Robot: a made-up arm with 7 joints.
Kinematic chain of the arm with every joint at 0, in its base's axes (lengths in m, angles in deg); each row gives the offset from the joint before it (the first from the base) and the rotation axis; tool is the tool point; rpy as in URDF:
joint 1: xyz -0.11 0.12 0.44 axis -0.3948 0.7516 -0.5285
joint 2: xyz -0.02 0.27 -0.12 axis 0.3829 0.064 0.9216
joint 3: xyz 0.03 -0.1 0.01 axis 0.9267 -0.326 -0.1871
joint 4: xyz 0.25 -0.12 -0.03 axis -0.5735 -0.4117 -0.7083
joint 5: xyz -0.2 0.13 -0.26 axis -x
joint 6: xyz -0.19 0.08 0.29 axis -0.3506 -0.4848 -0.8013
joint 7: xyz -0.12 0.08 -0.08 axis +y
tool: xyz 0.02 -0.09 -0.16 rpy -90 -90 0
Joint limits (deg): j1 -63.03..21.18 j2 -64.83..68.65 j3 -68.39..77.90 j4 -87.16..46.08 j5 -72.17..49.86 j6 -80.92..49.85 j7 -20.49..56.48
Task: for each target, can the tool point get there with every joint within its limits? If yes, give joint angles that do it. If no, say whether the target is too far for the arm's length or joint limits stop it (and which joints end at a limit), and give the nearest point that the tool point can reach.
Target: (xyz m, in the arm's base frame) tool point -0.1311 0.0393 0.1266
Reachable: yes | joints -8.50 51.51 -50.22 10.35 -23.06 -50.10 7.72
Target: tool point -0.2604 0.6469 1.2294
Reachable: no: joint limits stop it (at a limit: joint 2, joint 4, joint 5, joint 7) | nearest point -0.2381 0.5426 1.0040 | short by 0.249 m
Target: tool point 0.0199 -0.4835 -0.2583
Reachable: no: joint limits stop it (at a limit: joint 1, joint 4, joint 5, joint 7) | nearest point -0.0031 -0.2905 -0.1271 | short by 0.234 m
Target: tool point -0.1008 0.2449 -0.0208
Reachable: yes | joints -51.49 43.78 58.55 -40.07 -0.65 4.09 47.98
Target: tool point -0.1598 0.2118 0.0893
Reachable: yes | joints -19.68 14.93 -29.73 10.30 -54.82 14.74 -13.57
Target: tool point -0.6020 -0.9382 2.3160
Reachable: no: too far | nearest point -0.3304 -0.0774 0.9288 | short by 1.655 m
